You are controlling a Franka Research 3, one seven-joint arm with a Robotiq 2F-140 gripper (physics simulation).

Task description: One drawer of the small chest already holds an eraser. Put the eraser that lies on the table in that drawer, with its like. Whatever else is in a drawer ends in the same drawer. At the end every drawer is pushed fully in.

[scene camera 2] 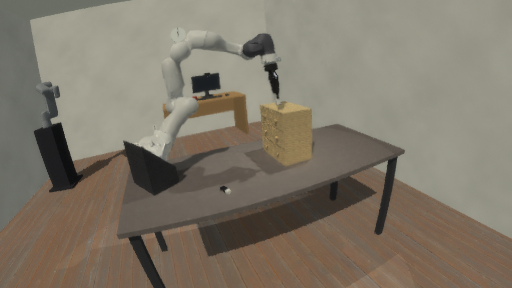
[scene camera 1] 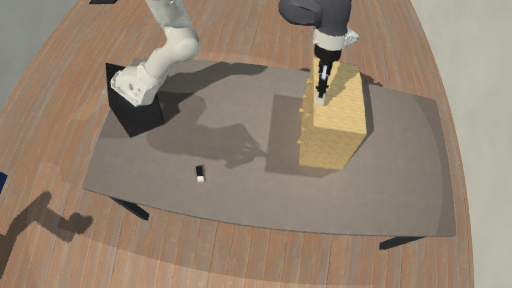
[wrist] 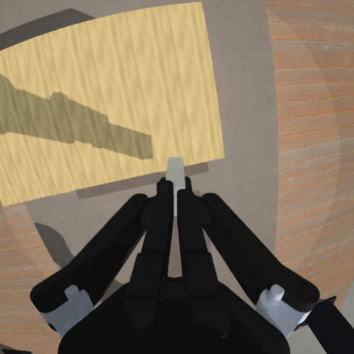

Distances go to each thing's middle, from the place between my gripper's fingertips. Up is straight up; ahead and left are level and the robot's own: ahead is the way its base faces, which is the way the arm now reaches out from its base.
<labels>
I see the light-wood chest (scene camera 1: 339, 126) 70 mm ahead of my hand, 100 mm to the left of it and 190 mm below it.
</labels>
